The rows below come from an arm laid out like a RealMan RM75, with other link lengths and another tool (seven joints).
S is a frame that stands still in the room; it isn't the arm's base.
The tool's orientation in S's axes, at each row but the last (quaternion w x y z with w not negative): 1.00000, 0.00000, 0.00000, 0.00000; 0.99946, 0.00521, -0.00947, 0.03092; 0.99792, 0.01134, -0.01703, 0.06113; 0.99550, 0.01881, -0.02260, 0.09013; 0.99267, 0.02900, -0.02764, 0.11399; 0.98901, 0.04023, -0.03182, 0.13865; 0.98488, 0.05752, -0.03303, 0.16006; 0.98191, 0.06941, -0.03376, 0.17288; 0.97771, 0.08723, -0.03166, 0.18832; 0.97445, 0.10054, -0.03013, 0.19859; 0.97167, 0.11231, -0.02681, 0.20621; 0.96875, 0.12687, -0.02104, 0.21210; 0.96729, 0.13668, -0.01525, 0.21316
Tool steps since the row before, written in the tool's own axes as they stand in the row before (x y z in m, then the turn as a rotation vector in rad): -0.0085, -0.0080, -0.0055, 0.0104, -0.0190, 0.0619; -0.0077, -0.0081, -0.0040, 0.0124, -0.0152, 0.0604; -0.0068, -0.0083, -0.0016, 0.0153, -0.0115, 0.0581; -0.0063, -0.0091, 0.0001, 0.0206, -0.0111, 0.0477; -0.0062, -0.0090, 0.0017, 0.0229, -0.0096, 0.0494; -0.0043, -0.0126, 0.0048, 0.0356, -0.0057, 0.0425; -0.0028, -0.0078, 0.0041, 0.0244, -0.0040, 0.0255; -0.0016, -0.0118, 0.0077, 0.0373, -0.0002, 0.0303; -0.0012, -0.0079, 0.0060, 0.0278, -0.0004, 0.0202; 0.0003, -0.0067, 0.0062, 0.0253, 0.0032, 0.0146; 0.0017, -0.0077, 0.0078, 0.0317, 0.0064, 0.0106; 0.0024, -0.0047, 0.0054, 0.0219, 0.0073, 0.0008; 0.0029, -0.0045, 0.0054, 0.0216, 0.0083, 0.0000
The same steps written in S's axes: -0.0085, -0.0080, -0.0055, 0.0104, -0.0190, 0.0619; -0.0071, -0.0085, -0.0042, 0.0122, -0.0151, 0.0605; -0.0057, -0.0090, -0.0020, 0.0147, -0.0110, 0.0584; -0.0046, -0.0101, -0.0005, 0.0203, -0.0092, 0.0482; -0.0041, -0.0103, 0.0009, 0.0221, -0.0073, 0.0502; -0.0009, -0.0137, 0.0036, 0.0335, 0.0005, 0.0445; -0.0004, -0.0087, 0.0030, 0.0232, 0.0007, 0.0269; 0.0022, -0.0127, 0.0060, 0.0338, 0.0078, 0.0333; 0.0017, -0.0087, 0.0045, 0.0253, 0.0060, 0.0224; 0.0028, -0.0072, 0.0049, 0.0217, 0.0095, 0.0174; 0.0046, -0.0080, 0.0062, 0.0263, 0.0158, 0.0148; 0.0042, -0.0045, 0.0043, 0.0169, 0.0151, 0.0046; 0.0047, -0.0042, 0.0043, 0.0162, 0.0161, 0.0040
